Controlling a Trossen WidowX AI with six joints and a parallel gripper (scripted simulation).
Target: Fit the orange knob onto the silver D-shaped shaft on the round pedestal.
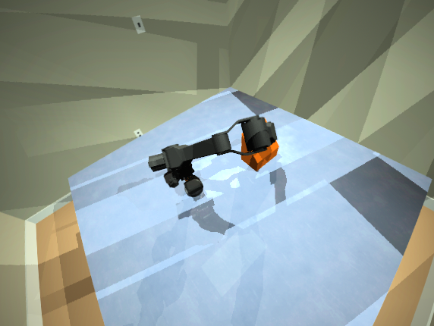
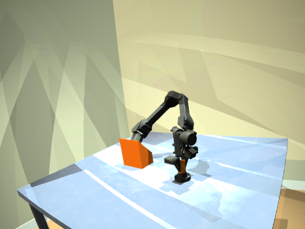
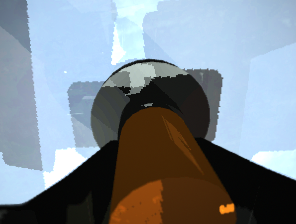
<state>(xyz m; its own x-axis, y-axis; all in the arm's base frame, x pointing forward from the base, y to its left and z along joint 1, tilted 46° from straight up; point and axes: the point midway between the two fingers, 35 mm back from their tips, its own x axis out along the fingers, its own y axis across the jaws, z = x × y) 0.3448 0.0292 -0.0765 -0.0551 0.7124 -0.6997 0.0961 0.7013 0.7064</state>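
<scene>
Now: the round pedestal 20 mm below my gripper tip. The rest, counted from my gripper tip: orange knob (30 mm above).
</scene>
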